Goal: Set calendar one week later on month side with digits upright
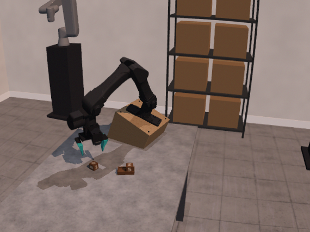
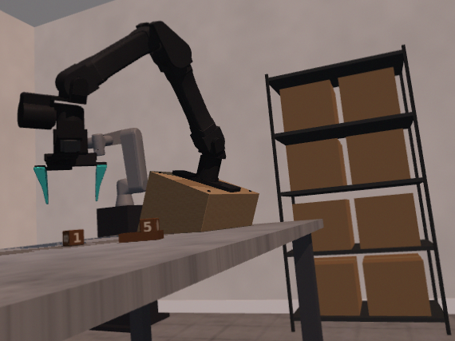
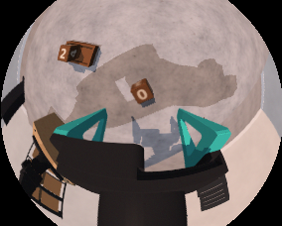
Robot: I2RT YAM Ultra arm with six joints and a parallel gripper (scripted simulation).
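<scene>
The brown cube is 8 cm below my hand. From my hand the other things lie so: brown calendar tray: 3 cm behind, 15 cm to the left, 9 cm below.
</scene>
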